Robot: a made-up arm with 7 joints. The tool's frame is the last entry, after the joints. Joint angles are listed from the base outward. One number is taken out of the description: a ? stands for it. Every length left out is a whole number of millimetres.
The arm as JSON. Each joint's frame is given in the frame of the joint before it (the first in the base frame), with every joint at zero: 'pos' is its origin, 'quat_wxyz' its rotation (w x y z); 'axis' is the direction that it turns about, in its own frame. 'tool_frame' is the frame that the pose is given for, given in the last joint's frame.
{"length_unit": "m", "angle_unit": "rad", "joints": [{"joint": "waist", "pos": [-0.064, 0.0, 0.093], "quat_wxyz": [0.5, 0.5, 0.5, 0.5], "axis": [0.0, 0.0, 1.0]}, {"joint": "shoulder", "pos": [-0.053, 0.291, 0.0], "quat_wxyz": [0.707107, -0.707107, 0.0, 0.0], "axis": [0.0, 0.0, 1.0]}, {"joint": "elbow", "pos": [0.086, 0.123, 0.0], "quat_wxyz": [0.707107, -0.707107, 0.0, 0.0], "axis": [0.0, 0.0, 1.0]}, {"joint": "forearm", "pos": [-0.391, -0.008, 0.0], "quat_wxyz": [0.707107, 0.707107, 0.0, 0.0], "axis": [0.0, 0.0, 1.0]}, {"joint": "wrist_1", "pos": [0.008, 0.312, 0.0], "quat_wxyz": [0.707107, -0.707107, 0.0, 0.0], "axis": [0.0, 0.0, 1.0]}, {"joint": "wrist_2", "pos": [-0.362, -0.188, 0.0], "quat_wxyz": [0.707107, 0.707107, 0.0, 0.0], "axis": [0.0, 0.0, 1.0]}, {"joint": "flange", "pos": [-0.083, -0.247, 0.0], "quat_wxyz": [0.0, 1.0, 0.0, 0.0], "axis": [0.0, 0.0, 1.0]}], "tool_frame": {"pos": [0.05, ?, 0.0], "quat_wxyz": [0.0, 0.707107, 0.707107, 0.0]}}
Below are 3 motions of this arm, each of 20 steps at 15 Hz.
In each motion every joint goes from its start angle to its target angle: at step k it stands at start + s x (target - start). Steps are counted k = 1, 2, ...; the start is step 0. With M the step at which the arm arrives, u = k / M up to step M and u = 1 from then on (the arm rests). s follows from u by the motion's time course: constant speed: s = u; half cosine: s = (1 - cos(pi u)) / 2; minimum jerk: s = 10 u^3 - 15 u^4 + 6 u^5.
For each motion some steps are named. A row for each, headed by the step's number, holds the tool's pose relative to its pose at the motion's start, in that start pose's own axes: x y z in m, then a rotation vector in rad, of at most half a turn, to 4 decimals.
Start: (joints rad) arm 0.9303 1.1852 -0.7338 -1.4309 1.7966 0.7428 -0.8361
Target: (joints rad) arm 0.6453 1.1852 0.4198 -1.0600 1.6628 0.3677 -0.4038
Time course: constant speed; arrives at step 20
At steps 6, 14, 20:
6: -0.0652 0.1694 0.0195 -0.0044 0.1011 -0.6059
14: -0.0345 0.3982 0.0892 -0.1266 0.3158 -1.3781
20: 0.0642 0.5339 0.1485 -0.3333 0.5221 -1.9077

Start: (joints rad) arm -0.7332 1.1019 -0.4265 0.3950 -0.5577 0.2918 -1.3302
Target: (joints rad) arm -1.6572 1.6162 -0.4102 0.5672 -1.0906 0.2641 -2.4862
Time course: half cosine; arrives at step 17
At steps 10, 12, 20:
10: -0.0126 -0.1771 -0.1006 0.3849 -0.6452 0.3649
12: -0.0017 -0.1808 -0.1520 0.3643 -0.8647 0.3963
20: 0.0274 -0.1677 -0.2105 0.2616 -1.1212 0.3948

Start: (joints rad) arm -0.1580 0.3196 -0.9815 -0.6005 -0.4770 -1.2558 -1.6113
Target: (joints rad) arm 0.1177 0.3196 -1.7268 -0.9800 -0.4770 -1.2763 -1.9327
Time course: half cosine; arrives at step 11
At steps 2, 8, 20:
2: -0.0214 -0.0030 -0.0511 0.0726 0.0012 -0.0175
8: -0.2042 0.1865 -0.3834 0.7267 0.0617 -0.2185
20: -0.2351 0.2618 -0.4055 0.8694 0.0909 -0.2717

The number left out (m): -0.093
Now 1 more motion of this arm.
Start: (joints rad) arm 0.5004 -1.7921 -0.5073 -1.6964 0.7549 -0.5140 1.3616
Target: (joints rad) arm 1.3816 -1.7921 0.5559 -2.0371 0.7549 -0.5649 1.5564
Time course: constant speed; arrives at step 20
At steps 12, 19, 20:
12: -0.0693 -0.5823 0.2991 0.5155 -0.1640 -0.9301
19: -0.3146 -0.8918 0.2841 0.9526 -0.1452 -1.3272
20: -0.3544 -0.9273 0.2679 1.0225 -0.1337 -1.3708

